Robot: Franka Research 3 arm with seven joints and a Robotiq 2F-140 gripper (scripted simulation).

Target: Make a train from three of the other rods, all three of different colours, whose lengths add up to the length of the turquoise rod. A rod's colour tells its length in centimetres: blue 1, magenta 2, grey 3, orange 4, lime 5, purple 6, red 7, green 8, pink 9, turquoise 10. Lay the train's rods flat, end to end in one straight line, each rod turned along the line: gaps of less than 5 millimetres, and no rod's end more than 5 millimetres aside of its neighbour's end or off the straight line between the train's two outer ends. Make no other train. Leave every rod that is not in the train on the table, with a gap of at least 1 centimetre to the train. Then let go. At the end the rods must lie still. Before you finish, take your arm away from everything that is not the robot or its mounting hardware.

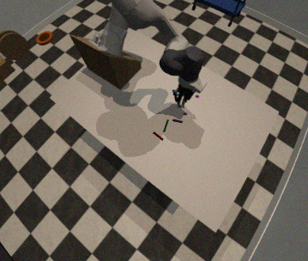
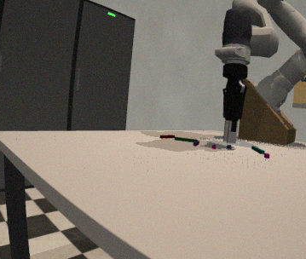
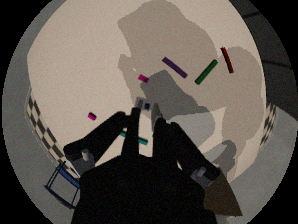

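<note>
The blue rod is 50 mm below my hand. From my hand the other things lie so: purple rod (50 mm ahead, 90 mm to the right, 50 mm below); then turquoise rod (50 mm behind, 80 mm to the left, 50 mm below); then green rod (20 mm ahead, 160 mm to the right, 50 mm below).
</note>
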